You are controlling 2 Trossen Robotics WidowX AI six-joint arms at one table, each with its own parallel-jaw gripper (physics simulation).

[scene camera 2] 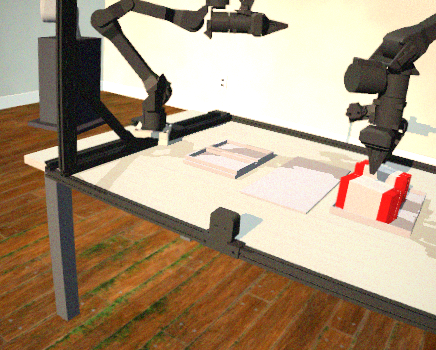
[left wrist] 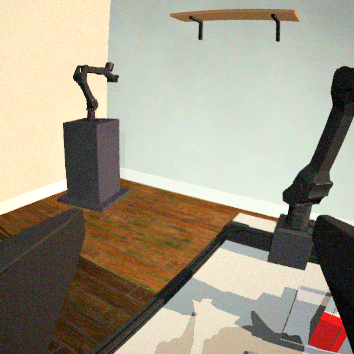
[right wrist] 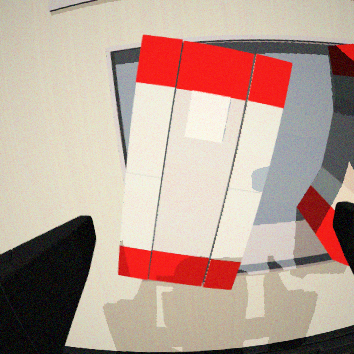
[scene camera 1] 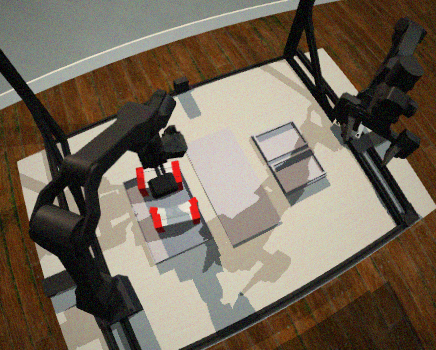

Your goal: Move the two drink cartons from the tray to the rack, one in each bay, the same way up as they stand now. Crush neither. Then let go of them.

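Where they show: left gripper, fingertip midpoint: (scene camera 2: 286, 25) (left wrist: 203, 225) (scene camera 1: 364, 155); right gripper, fingertip midpoint: (scene camera 2: 377, 168) (right wrist: 218, 222) (scene camera 1: 156, 172); left arm's base, link origin: (scene camera 2: 152, 127); right arm's base, link origin: (left wrist: 296, 224) (scene camera 1: 108, 301).
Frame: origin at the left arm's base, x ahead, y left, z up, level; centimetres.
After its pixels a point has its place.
Two white cartons with red ends stand side by side in the shallow tray (scene camera 1: 187, 246) {x 63.2, y -22.9, z -3.0 cm} (scene camera 2: 350, 215) {x 47.9, y -42.5, z -2.6 cm} (right wrist: 114, 90) {x 46.5, y -41.3, z -2.1 cm}. The nearer carton in scene camera 2 (scene camera 1: 177, 175) {x 49.6, y -35.2, z 3.7 cm} (scene camera 2: 370, 196) {x 51.1, y -42.9, z 2.2 cm} (right wrist: 200, 170) {x 52.0, y -39.1, z 3.8 cm} is below my right gripper (scene camera 1: 162, 186) (scene camera 2: 372, 170) {x 52.8, y -39.1, z 7.1 cm} (right wrist: 218, 222) {x 52.8, y -39.1, z 7.1 cm}, which is open, points down and has nothing between its fingers. The other carton (scene camera 1: 175, 214) {x 58.7, y -29.3, z 3.8 cm} (scene camera 2: 406, 179) {x 62.0, y -35.1, z 3.8 cm} (left wrist: 327, 332) {x 54.2, y -25.4, z 1.4 cm} has a bent-looking middle; its red ends splay outward. The two-bay rack (scene camera 1: 289, 156) {x 24.0, y -12.2, z -1.6 cm} (scene camera 2: 212, 168) {x 18.4, y -22.3, z -2.6 cm} has two empty bays. My left gripper (scene camera 1: 366, 150) {x 35.0, y -0.1, z 32.6 cm} (scene camera 2: 286, 25) {x 35.0, y -0.1, z 32.6 cm} (left wrist: 203, 225) {x 35.0, y -0.1, z 32.6 cm} is open and empty, high above the table.
A flat pale panel (scene camera 1: 225, 165) (scene camera 2: 295, 185) lies between tray and rack. A dark frame edges the table, with upright posts beside the arms and a small black block (scene camera 1: 181, 84) {x 22.2, y -53.9, z 1.2 cm} (scene camera 2: 225, 225) {x 21.4, y -56.3, z 0.1 cm} on one side.
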